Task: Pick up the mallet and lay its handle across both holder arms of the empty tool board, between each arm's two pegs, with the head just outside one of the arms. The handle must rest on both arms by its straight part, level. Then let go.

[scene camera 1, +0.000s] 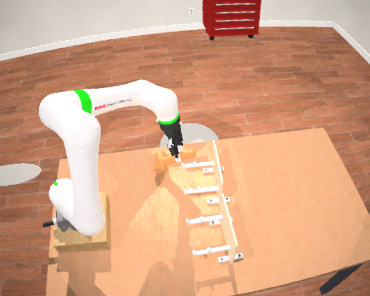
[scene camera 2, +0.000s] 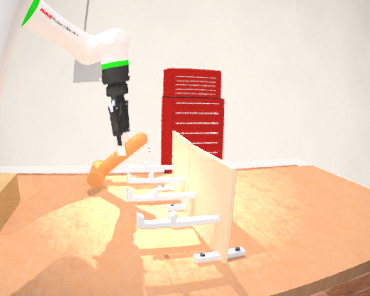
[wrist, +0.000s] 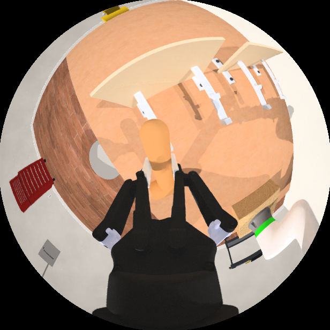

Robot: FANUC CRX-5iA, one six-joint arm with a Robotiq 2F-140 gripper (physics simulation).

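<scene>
My gripper (scene camera 1: 177, 157) (scene camera 2: 121, 150) (wrist: 160, 160) is shut on the orange mallet (scene camera 1: 187, 154) (scene camera 2: 133, 144) (wrist: 155, 136), gripping its handle. The handle is tilted: its free end points up toward the boards, and the head is lower, on the robot's side. In the wrist view the head is partly hidden behind the handle. Two tool boards stand in a row, each with two white pegged arms and no tool on them: the far board (scene camera 1: 218, 162) (scene camera 2: 180, 155) (wrist: 160, 66) and the near board (scene camera 1: 229, 225) (scene camera 2: 215, 185) (wrist: 252, 55). The mallet is beside the far board's outermost arm (scene camera 1: 197, 164) (wrist: 144, 105), not lying across its arms.
The far board's second arm (scene camera 1: 201, 190) (wrist: 212, 95) and the near board's arms (scene camera 1: 205, 219) (scene camera 1: 211, 250) stick out toward the robot's side. White feet hold the boards on the table (scene camera 1: 300, 200). The robot's wooden base block (scene camera 1: 82, 244) (wrist: 252, 207) stands at the left. A red cabinet (scene camera 1: 232, 17) (scene camera 2: 192, 110) stands behind.
</scene>
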